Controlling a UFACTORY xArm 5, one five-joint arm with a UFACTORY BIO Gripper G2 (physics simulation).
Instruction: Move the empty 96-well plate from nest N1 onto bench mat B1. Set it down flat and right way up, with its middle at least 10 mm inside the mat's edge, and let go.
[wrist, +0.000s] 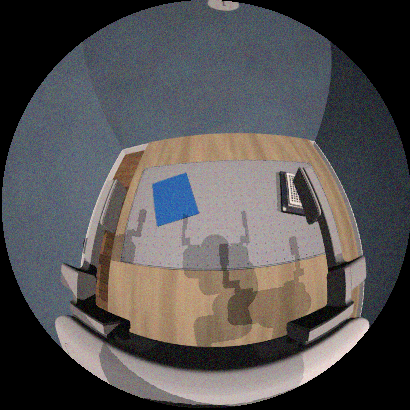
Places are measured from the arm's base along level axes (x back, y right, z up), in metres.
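Pixels of known places: end effector, tool point: (205, 198).
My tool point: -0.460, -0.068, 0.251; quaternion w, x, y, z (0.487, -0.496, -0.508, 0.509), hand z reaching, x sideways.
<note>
Ahead of a thing's pixels: the offset from my tool point to its middle, as dx, dy, dz. Level surfaces: height alone.
The white 96-well plate {-0.200, +0.265, -0.265} (293, 191) sits in the black nest {-0.200, +0.265, -0.277} (283, 196) at the right of the wrist view. The right finger covers the right part of both. The blue bench mat {dz -0.282} (175, 200) lies flat at the left of the grey board, turned a little. My gripper (210, 200) is wide open with nothing between its fingers. It is above the bench, with the left finger left of the mat in the view and the right finger overlapping the plate and nest. The gap in height between fingers and plate cannot be told.
The mat and nest stand on a grey perforated board {dz -0.284} (225, 177) on the wooden bench {dz -0.297} (230, 147). Shadows of the arm and gripper fall over the board's front part and the bench. Brown floor (129, 167) shows beyond the bench's left edge, with blue-grey walls (210, 75) behind.
</note>
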